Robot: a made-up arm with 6 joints. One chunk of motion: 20 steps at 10 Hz.
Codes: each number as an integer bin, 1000 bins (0 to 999) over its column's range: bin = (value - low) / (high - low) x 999, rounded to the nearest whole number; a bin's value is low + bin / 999 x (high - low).
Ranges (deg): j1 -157..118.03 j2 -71.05..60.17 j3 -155.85..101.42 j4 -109.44..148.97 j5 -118.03..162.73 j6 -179.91..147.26
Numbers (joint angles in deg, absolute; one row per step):
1: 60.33 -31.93 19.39 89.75 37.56 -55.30
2: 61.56 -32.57 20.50 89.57 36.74 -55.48
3: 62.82 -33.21 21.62 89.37 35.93 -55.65
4: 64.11 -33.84 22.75 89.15 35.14 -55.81
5: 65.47 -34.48 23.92 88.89 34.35 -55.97
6: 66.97 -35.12 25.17 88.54 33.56 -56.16
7: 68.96 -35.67 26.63 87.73 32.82 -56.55
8: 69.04 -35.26 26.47 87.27 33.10 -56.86
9: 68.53 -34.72 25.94 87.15 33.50 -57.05
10: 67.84 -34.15 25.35 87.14 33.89 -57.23
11: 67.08 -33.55 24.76 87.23 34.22 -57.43
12: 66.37 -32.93 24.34 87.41 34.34 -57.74
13: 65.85 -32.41 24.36 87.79 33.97 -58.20
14: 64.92 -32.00 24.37 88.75 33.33 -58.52
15: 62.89 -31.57 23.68 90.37 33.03 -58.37
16: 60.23 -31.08 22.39 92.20 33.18 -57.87
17: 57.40 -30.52 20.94 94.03 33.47 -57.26
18: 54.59 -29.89 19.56 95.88 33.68 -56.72
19: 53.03 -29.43 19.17 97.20 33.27 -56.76
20: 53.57 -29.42 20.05 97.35 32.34 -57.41
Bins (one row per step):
1: 789 298 680 770 554 380
2: 794 293 685 769 551 380
3: 798 288 689 769 548 379
4: 803 283 694 768 545 379
5: 808 278 698 767 542 378
6: 814 274 703 765 539 378
7: 821 269 709 762 537 377
8: 821 272 708 760 538 376
9: 819 277 706 760 539 375
10: 817 281 704 760 541 375
11: 814 285 701 760 542 374
12: 811 290 700 761 542 373
13: 809 294 700 762 541 372
14: 806 297 700 766 539 371
15: 799 301 697 772 538 371
16: 789 304 692 780 538 373
17: 779 309 686 787 539 375
18: 769 313 681 794 540 376
19: 763 317 680 799 538 376
20: 765 317 683 799 535 374

